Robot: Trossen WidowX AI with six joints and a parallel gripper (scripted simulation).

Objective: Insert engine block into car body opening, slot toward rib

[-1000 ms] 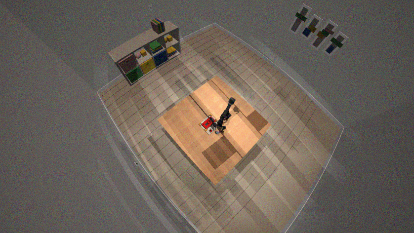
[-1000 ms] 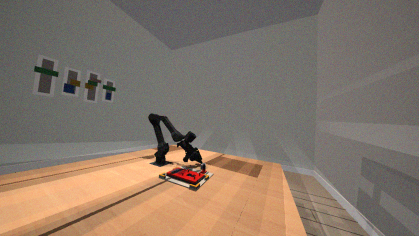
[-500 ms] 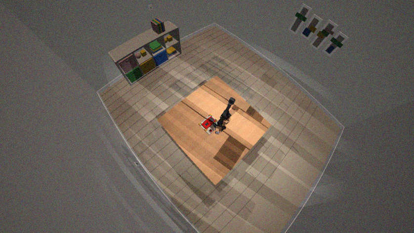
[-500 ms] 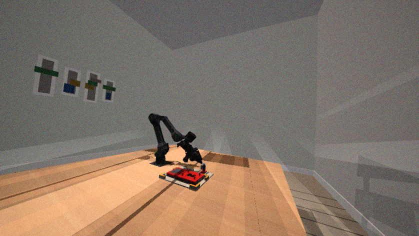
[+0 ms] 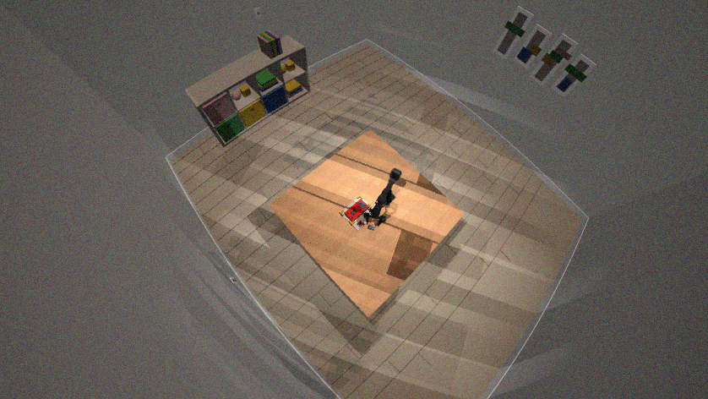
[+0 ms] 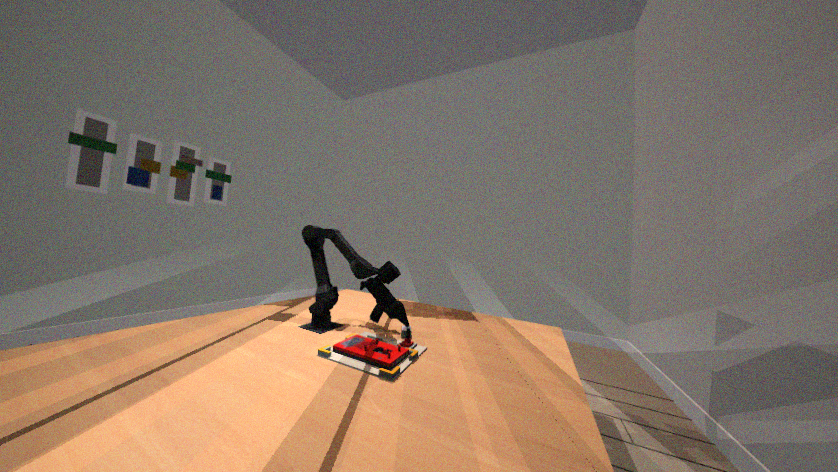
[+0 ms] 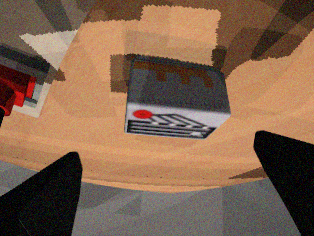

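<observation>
Right now the engine block is 3 cm below my gripper tip and 1 cm ahead of it.
</observation>
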